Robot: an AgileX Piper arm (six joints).
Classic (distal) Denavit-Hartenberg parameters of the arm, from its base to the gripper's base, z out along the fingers. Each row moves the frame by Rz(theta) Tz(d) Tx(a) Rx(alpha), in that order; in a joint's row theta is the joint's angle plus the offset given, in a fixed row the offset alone. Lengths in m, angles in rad.
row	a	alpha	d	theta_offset
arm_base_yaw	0	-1.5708	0.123	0
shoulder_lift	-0.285	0	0	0.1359
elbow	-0.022	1.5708	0	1.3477
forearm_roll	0	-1.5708	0.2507	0
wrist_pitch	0	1.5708	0	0
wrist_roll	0	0	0.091	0
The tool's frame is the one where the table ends.
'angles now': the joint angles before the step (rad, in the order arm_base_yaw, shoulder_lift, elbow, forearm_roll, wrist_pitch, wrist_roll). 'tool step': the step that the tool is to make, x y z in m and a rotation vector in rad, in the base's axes. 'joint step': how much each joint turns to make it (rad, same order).
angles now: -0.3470 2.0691 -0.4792 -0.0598 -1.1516 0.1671
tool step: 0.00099 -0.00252 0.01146 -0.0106 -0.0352 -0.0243
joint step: 0.0000 -0.0399 0.0000 0.0244 0.0032 0.0000
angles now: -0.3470 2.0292 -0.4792 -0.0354 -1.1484 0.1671
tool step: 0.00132 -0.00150 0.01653 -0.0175 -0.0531 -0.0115
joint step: 0.0000 -0.0558 0.0000 0.0116 0.0000 0.0000
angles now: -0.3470 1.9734 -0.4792 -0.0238 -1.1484 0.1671
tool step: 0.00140 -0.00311 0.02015 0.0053 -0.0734 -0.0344
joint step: 0.0000 -0.0655 -0.0062 0.0294 0.0044 0.0248
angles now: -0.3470 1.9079 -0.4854 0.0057 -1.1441 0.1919
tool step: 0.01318 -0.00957 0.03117 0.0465 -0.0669 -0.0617
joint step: 0.0000 -0.0898 -0.0764 0.0586 0.1204 0.0448
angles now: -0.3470 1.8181 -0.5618 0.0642 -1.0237 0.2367
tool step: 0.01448 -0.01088 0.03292 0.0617 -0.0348 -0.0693
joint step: 0.0000 -0.0765 -0.1053 0.0868 0.1719 0.0129
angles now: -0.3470 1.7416 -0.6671 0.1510 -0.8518 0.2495
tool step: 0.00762 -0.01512 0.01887 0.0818 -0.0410 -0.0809
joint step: -0.0218 -0.0228 -0.0807 0.0827 0.0992 0.0272
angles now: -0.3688 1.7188 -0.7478 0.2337 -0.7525 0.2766
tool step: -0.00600 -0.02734 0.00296 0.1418 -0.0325 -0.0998
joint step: -0.0802 0.0000 -0.0408 0.0183 0.0885 0.1180
